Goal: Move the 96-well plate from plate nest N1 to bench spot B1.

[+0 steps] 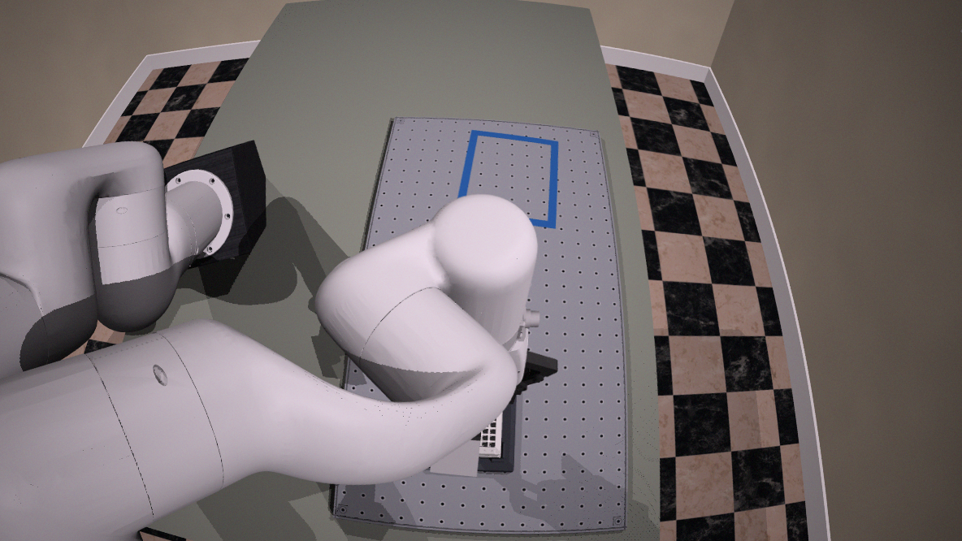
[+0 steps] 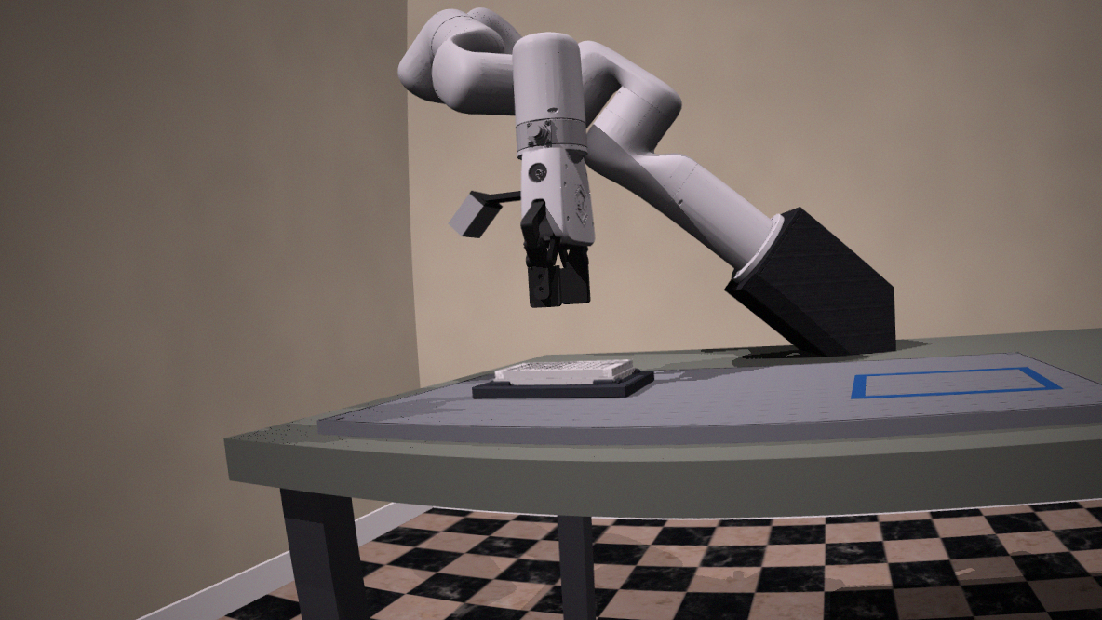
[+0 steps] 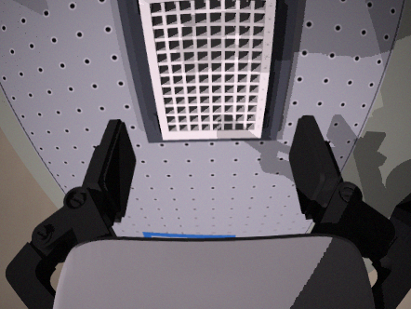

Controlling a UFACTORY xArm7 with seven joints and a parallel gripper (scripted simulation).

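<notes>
Right now my hand is 8 cm above the white 96-well plate. From my hand the other things lie so: dark plate nest: 9 cm below.
</notes>
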